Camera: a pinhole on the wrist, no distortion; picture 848 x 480 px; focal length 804.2 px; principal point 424.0 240.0 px. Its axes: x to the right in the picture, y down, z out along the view. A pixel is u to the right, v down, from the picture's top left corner.
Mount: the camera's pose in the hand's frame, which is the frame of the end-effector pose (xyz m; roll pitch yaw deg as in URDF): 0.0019 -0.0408 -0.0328 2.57 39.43 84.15
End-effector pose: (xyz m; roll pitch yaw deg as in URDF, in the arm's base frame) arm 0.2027 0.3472 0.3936 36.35 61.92 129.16
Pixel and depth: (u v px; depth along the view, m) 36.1 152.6 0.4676
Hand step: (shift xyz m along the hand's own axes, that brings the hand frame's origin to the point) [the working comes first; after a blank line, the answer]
In the camera's frame: -0.2255 -0.0508 0.4676

0.0856 0.0723 0.4695
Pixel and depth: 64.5 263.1 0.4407
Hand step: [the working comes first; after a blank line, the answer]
In the camera's frame: -0.1970 0.0127 0.4407

0.0220 0.0856 0.4328
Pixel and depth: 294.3 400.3 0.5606
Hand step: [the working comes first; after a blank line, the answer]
In the camera's frame: -0.0904 0.1117 0.5606

-0.0547 0.2556 0.4611
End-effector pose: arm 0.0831 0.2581 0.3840 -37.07 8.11 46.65
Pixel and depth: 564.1 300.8 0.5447
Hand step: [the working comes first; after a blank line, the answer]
In the camera's frame: 0.0949 0.0412 0.5447

0.0281 0.3788 0.3287
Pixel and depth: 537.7 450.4 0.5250
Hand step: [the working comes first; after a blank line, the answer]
In the camera's frame: 0.0742 0.1374 0.5250

-0.0710 0.3631 0.3299
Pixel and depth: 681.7 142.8 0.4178
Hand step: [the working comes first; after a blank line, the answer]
In the camera's frame: 0.1339 -0.0505 0.4178

0.1081 0.3173 0.2028
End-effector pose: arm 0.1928 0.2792 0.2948 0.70 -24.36 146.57
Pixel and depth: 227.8 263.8 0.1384
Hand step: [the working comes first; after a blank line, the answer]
In the camera's frame: -0.0338 0.0041 0.1384

0.0103 0.0205 0.0956
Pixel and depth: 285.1 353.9 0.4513
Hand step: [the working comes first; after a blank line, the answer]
In the camera's frame: -0.0779 0.0639 0.4513

-0.0183 0.1904 0.3672
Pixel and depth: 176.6 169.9 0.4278
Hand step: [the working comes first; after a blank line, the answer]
In the camera's frame: -0.1316 -0.0373 0.4278

0.0752 0.1213 0.3796
